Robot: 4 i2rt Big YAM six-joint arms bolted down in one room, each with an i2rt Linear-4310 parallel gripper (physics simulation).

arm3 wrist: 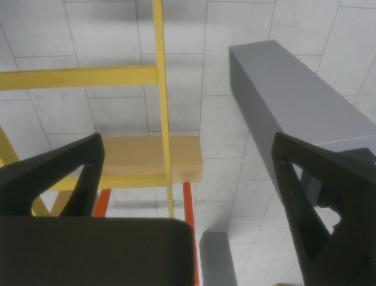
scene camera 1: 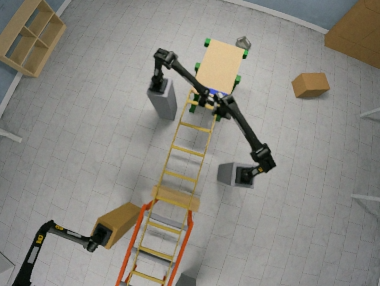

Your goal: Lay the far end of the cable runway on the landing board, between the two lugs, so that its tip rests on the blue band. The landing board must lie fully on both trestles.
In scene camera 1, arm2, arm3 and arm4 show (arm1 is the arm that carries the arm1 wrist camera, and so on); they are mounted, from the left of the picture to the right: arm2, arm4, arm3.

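The yellow cable runway (arm3 wrist: 161, 110) (scene camera 1: 172, 172) runs up to the landing board (scene camera 1: 220, 65). Its far end lies near the board's lower left corner, partly hidden by grippers. The blue band (scene camera 1: 218, 93) shows at the board's near edge; the lugs cannot be made out. The board lies over green trestles (scene camera 1: 237, 80); their full contact is hidden. Arm3's gripper (arm3 wrist: 190, 141) (scene camera 1: 216, 102) is open, and a runway rail shows between its spread fingers in the wrist view. Arm4's gripper (scene camera 1: 206, 97) is at the far end, its fingers unclear. Arm2's gripper is outside the picture.
A wooden beam (arm3 wrist: 187, 150) (scene camera 1: 175, 196) lies under the runway. Orange rails (arm3 wrist: 187, 200) (scene camera 1: 131, 250) flank its near part. Arm3's grey pedestal (arm3 wrist: 300, 95) (scene camera 1: 226, 174) stands right of the runway, arm4's pedestal (scene camera 1: 164, 104) left. A cardboard box (scene camera 1: 311, 85) lies at right.
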